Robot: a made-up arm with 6 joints. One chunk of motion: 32 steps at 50 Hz.
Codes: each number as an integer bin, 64 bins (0 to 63) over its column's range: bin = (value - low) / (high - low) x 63, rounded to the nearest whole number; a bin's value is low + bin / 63 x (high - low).
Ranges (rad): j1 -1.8..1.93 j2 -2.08..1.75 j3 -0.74..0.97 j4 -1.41..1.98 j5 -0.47..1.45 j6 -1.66..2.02
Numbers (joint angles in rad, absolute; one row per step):
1: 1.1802 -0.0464 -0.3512 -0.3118 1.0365 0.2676
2: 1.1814 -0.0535 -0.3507 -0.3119 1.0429 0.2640
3: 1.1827 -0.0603 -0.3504 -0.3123 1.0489 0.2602
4: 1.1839 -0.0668 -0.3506 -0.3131 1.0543 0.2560
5: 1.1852 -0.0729 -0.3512 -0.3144 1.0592 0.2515
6: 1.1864 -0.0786 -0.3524 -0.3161 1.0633 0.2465
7: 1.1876 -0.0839 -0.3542 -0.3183 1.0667 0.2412
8: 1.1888 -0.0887 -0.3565 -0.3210 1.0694 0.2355
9: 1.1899 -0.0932 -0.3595 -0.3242 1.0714 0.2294
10: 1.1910 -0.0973 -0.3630 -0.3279 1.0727 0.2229
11: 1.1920 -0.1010 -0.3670 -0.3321 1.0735 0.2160
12: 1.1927 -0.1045 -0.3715 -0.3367 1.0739 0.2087
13: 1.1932 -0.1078 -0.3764 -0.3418 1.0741 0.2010
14: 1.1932 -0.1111 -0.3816 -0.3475 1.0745 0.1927
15: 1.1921 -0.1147 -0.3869 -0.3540 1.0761 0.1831
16: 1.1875 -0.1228 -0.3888 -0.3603 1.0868 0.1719
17: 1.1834 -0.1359 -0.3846 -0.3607 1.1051 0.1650
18: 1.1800 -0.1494 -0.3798 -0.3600 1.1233 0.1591
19: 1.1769 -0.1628 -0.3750 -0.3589 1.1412 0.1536
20: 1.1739 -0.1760 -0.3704 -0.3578 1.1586 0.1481
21: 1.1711 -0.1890 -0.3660 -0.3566 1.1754 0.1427
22: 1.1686 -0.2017 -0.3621 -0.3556 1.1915 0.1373
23: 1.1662 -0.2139 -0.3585 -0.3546 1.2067 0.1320
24: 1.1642 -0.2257 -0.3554 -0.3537 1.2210 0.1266
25: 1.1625 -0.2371 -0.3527 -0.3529 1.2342 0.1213
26: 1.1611 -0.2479 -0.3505 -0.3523 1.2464 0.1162
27: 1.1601 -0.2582 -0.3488 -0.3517 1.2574 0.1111
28: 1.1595 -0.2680 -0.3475 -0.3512 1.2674 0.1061
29: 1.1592 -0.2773 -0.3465 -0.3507 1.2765 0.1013
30: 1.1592 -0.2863 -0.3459 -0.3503 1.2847 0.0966
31: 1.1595 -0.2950 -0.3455 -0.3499 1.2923 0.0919
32: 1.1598 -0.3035 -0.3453 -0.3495 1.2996 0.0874
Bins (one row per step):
1: 50 33 14 20 49 33
2: 50 33 14 20 50 33
3: 50 33 14 20 50 33
4: 50 33 14 20 50 33
5: 50 33 14 20 50 33
6: 50 33 14 20 50 33
7: 50 33 14 20 50 33
8: 50 33 14 20 51 32
9: 50 33 14 20 51 32
10: 51 33 14 20 51 32
11: 51 33 14 20 51 32
12: 51 32 14 20 51 32
13: 51 32 13 20 51 32
14: 51 32 13 20 51 32
15: 51 32 13 20 51 32
16: 50 32 13 20 51 31
17: 50 32 13 20 52 31
18: 50 32 13 20 52 31
19: 50 32 13 20 53 31
20: 50 31 14 20 53 31
21: 50 31 14 20 54 31
22: 50 31 14 20 55 31
23: 50 31 14 20 55 31
24: 50 31 14 20 55 31
25: 50 30 14 20 56 30
26: 50 30 14 20 56 30
27: 50 30 14 20 57 30
28: 50 30 14 20 57 30
29: 50 30 14 20 57 30
30: 50 30 15 20 58 30
31: 50 29 15 20 58 30
32: 50 29 15 20 58 30

